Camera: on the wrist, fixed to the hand. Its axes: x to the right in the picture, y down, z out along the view.
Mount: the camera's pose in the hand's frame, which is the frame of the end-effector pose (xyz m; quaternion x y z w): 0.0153 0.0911 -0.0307 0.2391 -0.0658 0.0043 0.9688
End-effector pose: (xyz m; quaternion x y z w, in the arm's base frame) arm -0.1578 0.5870 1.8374 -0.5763 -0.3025 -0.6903 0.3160
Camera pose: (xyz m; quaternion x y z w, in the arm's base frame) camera -0.1069 0.5054 1.8527 -0.5295 -0.4764 -0.5571 0.4270
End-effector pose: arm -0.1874 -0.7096 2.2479 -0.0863 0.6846 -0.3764 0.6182
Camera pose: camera -0.1871 -0.6421 2.1778 0.0424 0.5329 -0.5200 0.6662
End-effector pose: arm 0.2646 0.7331 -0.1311 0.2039 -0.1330 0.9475 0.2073
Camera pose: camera 0.2010 0.6686 -0.1667 0.3089 0.0832 0.9372 0.1392
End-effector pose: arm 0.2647 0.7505 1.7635 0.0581 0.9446 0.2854 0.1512
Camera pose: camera 0.2426 0.8131 1.8347 0.1153 0.9731 0.0475 0.1935
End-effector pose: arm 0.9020 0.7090 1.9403 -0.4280 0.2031 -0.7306 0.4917
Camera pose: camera 0.9240 0.6520 1.8645 -0.3443 -0.0084 -0.7261 0.5952
